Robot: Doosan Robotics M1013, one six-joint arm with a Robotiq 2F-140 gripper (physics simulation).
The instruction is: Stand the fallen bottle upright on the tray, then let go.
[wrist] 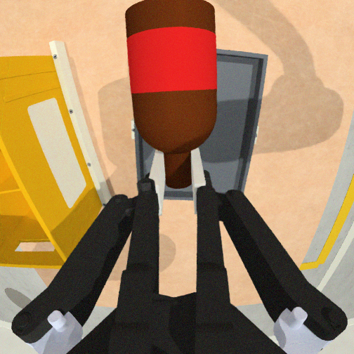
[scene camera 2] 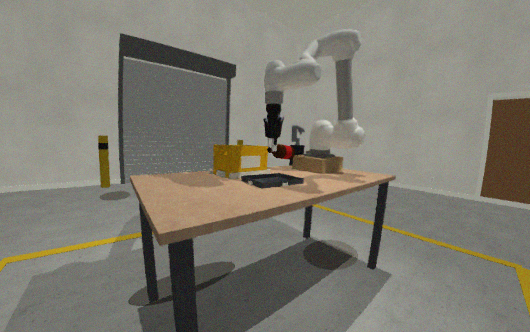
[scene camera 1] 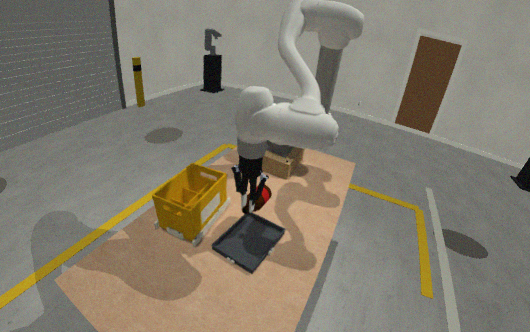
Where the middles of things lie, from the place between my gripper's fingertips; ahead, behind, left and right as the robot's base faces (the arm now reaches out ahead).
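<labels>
Brown bottle (wrist: 172, 58): my hand is 6 cm past it.
</labels>
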